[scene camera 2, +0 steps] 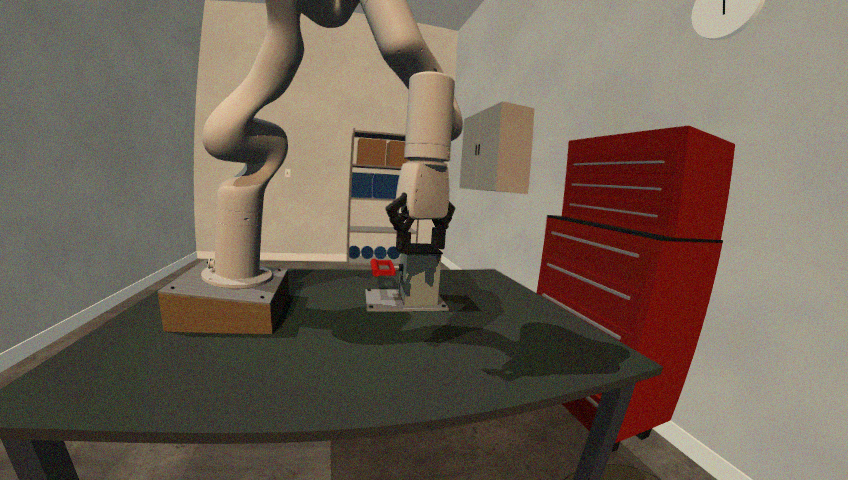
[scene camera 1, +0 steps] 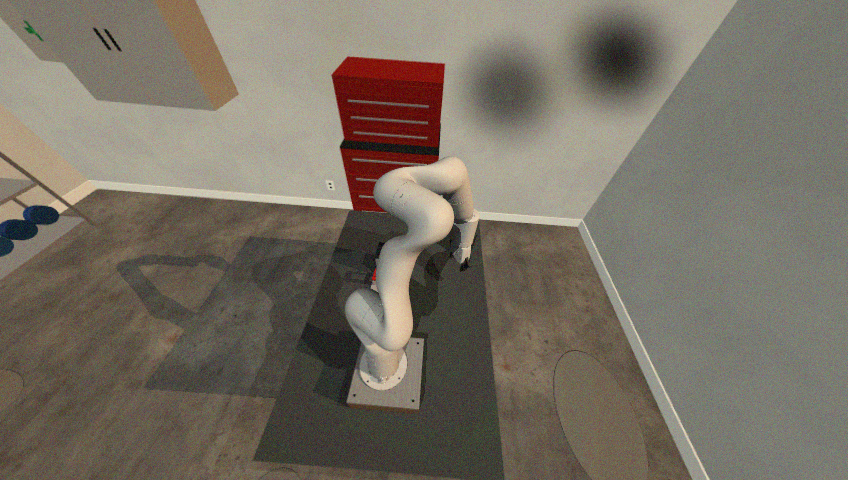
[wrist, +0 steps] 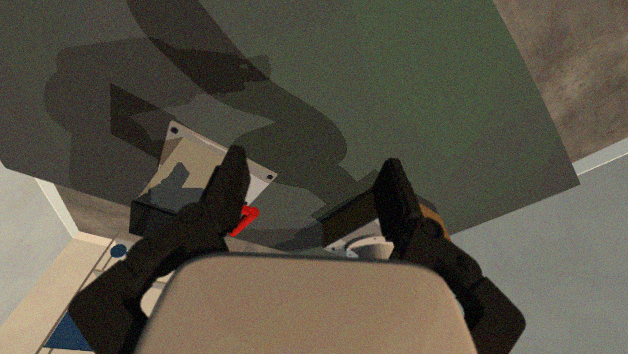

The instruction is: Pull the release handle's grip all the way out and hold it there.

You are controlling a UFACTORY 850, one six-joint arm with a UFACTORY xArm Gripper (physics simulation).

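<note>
The release handle's red, frame-shaped grip (scene camera 1: 374, 274) (scene camera 2: 383, 273) (wrist: 252, 214) sticks out from the side of a beige housing (scene camera 2: 421, 285) (wrist: 202, 156) that faces the robot's base. The housing has a black top and stands upright on a light base plate (scene camera 2: 376, 306) (wrist: 259, 188). My gripper (scene camera 1: 464, 265) (scene camera 2: 421, 242) (wrist: 314, 168) is open and empty, with its fingers pointing down. It is off to the side of the housing, apart from the grip. In the wrist view the left finger partly covers the grip; in scene camera 1 the arm hides most of the housing.
The dark table (scene camera 1: 458, 428) (scene camera 2: 208, 380) (wrist: 425, 75) carries the handle unit and the robot's base block (scene camera 1: 386, 406) (scene camera 2: 215, 315) (wrist: 350, 216). A red drawer cabinet (scene camera 1: 389, 89) (scene camera 2: 702, 196) stands by the wall. A grey wall cabinet (scene camera 1: 130, 59) (scene camera 2: 514, 148) hangs above the floor.
</note>
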